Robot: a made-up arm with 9 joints.
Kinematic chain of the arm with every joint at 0, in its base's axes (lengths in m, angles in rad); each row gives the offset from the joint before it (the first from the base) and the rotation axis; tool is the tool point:
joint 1: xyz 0 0 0.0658 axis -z
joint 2: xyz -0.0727 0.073 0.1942 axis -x
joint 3: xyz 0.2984 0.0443 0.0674 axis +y
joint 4: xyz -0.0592 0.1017 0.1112 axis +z
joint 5: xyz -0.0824 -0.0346 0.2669 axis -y
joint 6: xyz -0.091 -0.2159 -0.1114 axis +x
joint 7: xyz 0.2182 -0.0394 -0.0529 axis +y
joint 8: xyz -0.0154 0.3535 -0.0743 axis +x
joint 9: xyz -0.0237 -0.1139 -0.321 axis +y
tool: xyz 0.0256 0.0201 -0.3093
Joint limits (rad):
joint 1: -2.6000..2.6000
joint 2: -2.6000..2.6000
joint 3: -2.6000..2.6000
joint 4: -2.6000..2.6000
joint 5: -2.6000..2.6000
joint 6: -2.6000..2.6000
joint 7: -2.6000..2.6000
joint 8: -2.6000..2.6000
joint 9: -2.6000..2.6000
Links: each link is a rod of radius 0.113 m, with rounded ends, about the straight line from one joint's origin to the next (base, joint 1, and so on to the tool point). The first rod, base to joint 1, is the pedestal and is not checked.
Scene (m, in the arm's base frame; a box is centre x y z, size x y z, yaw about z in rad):
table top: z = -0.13
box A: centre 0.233 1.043 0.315 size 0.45 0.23 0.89 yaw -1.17
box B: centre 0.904 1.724 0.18 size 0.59 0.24 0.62 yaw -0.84
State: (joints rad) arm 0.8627 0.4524 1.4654 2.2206 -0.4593 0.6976 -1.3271 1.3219 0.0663
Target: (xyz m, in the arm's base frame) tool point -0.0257 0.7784 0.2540
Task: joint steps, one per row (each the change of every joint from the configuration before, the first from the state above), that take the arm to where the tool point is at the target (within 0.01 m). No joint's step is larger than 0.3 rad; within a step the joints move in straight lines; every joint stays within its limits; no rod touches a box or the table.
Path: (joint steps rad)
1: -0.1366 0.0839 -0.2295 0.1452 -0.0627 -0.1920 0.0148 -0.2696 0.0454
2: -0.1366 0.0839 -0.2294 0.1453 -0.0627 -0.1921 0.0147 -0.2695 0.0454
3: 0.0277 0.1249 -0.2371 -0.1975 -0.2003 -0.0573 -0.0210 -0.1815 -0.0420
4: 0.0277 0.1248 -0.2371 -0.1975 -0.2003 -0.0573 -0.0211 -0.1815 -0.0421
5: 0.0278 0.1249 -0.2371 -0.1975 -0.2003 -0.0573 -0.0211 -0.1815 -0.0421
6: -0.1941 -0.0269 0.2909 0.0013 0.2445 0.1572 0.0086 0.2819 0.0240
7: -0.1941 -0.0269 0.2908 0.0013 0.2445 0.1571 0.0086 0.2818 0.0240

